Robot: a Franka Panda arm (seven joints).
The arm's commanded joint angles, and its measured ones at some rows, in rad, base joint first. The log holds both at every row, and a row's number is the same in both.
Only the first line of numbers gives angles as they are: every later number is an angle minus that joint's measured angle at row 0.
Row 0, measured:
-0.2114 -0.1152 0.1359 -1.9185 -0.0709 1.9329 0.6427
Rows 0 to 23, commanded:
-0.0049 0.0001 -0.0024 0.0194 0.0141 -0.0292 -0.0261
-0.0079 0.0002 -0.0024 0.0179 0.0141 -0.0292 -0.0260
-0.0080 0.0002 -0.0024 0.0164 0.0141 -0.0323 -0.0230
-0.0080 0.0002 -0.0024 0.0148 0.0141 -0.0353 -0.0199
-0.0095 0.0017 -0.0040 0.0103 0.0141 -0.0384 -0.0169
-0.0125 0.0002 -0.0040 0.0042 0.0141 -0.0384 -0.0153
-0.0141 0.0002 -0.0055 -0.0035 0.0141 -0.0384 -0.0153
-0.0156 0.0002 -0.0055 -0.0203 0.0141 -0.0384 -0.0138
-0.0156 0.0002 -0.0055 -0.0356 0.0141 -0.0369 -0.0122
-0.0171 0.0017 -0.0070 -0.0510 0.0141 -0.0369 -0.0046
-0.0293 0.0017 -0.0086 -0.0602 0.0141 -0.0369 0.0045
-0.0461 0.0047 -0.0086 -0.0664 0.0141 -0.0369 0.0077
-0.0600 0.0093 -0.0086 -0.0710 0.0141 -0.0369 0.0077
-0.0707 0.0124 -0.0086 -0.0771 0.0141 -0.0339 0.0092
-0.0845 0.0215 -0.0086 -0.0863 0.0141 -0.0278 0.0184
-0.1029 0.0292 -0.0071 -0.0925 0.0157 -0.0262 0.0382
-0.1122 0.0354 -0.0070 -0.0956 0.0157 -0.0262 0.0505
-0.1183 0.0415 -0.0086 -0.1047 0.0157 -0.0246 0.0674
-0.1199 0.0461 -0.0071 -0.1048 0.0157 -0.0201 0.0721
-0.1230 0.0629 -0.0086 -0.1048 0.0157 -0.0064 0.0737
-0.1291 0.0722 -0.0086 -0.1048 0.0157 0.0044 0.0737
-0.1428 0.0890 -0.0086 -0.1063 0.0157 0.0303 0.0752
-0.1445 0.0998 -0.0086 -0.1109 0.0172 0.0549 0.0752
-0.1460 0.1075 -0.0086 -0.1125 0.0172 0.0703 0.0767
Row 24, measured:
-0.1283 0.0798 -0.0148 -0.1050 0.0027 0.0141 0.0612
